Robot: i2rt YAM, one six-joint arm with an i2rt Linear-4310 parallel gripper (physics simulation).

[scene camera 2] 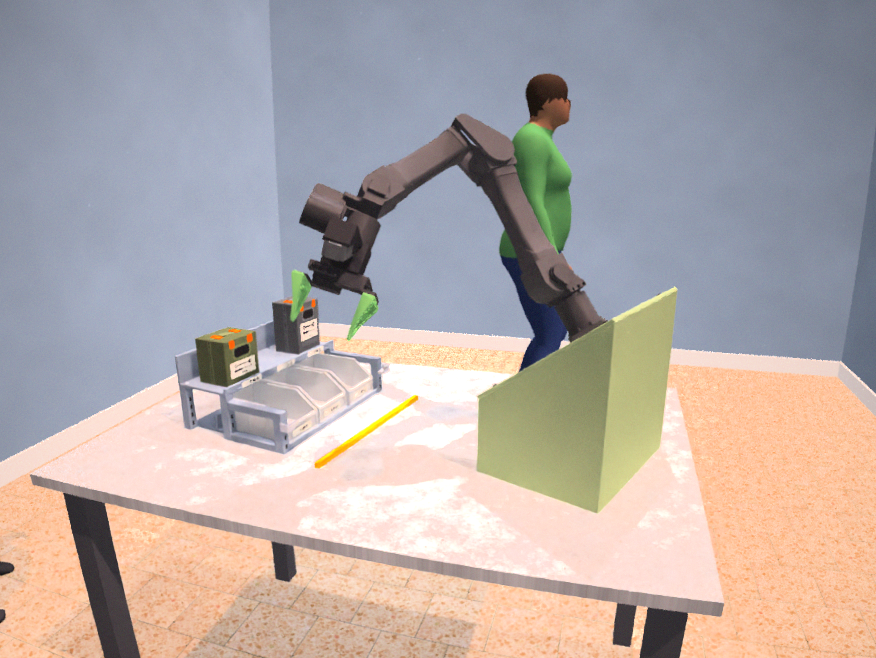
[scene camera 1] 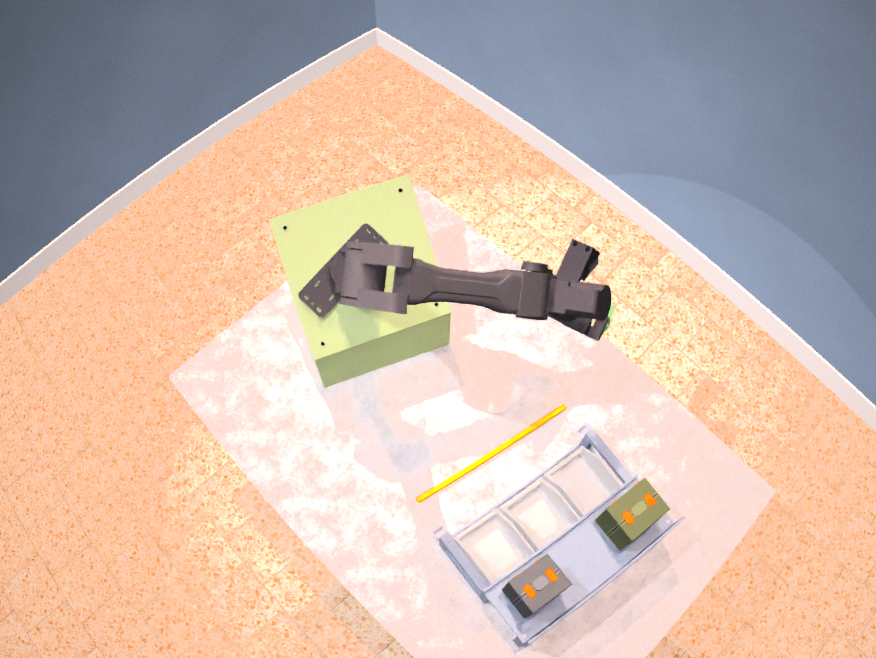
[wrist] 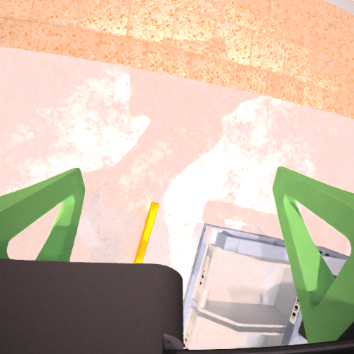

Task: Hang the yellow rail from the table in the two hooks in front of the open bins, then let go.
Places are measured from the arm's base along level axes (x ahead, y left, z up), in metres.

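Pixels of known places: gripper, fingertip midpoint: [scene camera 2: 319, 330].
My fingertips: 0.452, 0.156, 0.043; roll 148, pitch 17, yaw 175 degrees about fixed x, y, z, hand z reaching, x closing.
Observation:
Ahead of a thing's pixels: the offset from my fingertips to its top centre, as dx, dy, dz.
The yellow rail @(-0.034, -0.232, -0.268) [scene camera 1: 492, 453] [scene camera 2: 366, 430] [wrist: 147, 232] lies flat on the table, apart from the rack and roughly parallel to the front of the open bins. The hooks are small pale parts at the rack's two front corners, one [scene camera 1: 439, 532] [scene camera 2: 285, 427] at one end and one [scene camera 1: 584, 428] [scene camera 2: 384, 368] at the other. Both are empty. My gripper [scene camera 2: 321, 327] [wrist: 178, 177] is open and empty, with its green fingers wide apart, high above the table. In the wrist view one end of the rail shows below and between the fingertips; the dark gripper body hides the rest.
The blue-grey rack [scene camera 1: 580, 563] [wrist: 250, 241] holds three open bins. An olive box @(+0.271, -0.243, -0.079) [scene camera 1: 633, 515] [scene camera 2: 226, 357] and a dark grey box @(+0.187, -0.458, -0.054) [scene camera 1: 536, 586] [scene camera 2: 296, 327] stand on its raised rear shelf. The arm's light green base block [scene camera 1: 382, 361] [scene camera 2: 545, 417] stands across the rail from the rack. A person [scene camera 2: 541, 177] stands behind the table.

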